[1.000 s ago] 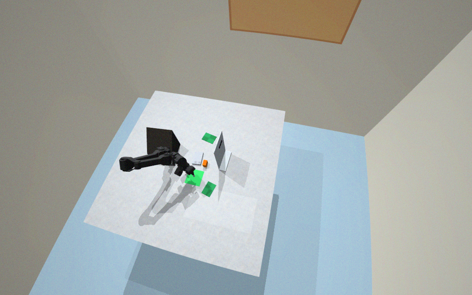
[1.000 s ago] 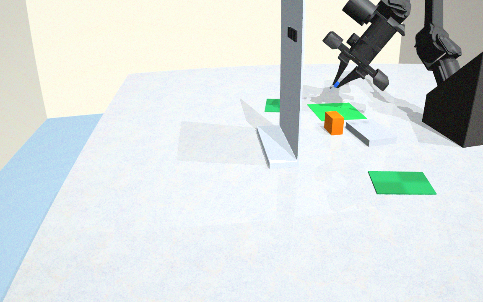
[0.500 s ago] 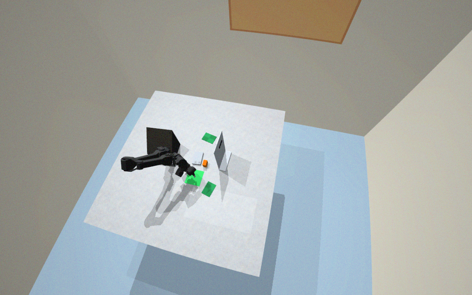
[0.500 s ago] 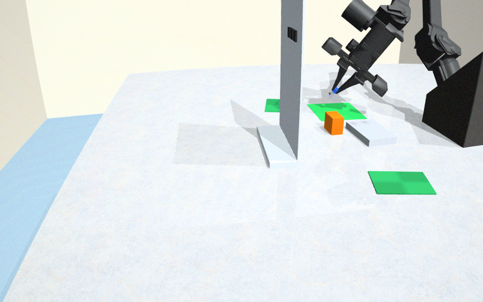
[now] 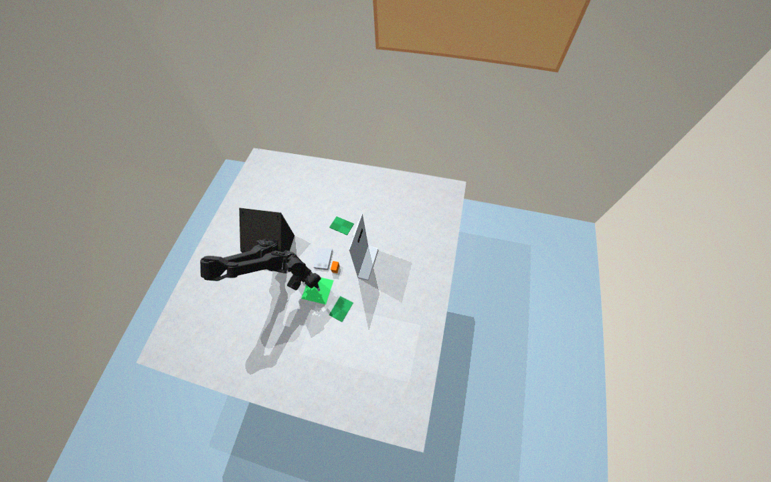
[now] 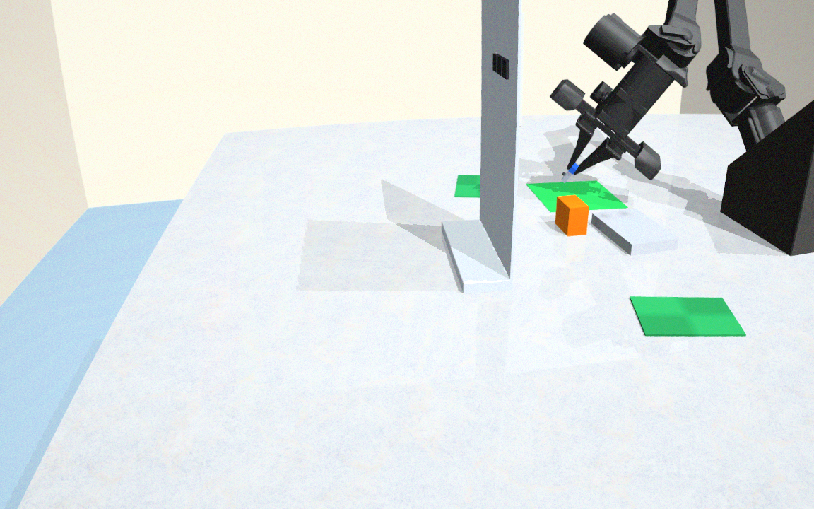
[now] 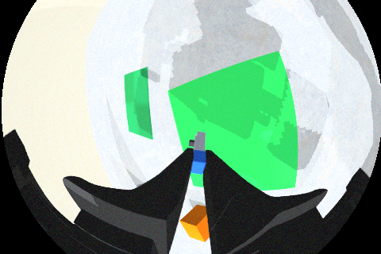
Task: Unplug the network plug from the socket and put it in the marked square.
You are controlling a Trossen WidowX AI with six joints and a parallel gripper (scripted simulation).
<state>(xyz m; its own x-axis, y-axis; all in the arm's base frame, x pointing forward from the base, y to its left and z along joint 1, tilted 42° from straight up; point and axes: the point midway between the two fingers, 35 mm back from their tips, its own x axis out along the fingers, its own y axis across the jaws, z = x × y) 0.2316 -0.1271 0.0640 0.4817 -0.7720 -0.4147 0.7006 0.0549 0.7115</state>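
My gripper tip is now 120 mm to the right of the orange block, 50 mm short of it and 20 mm above it. Also, from my gripper tip: flat grey block 160 mm to the left, 30 mm below, 20 mm behind; network plug right at my gripper tip; grey panel 190 mm ahead, 180 mm to the left, 100 mm above.
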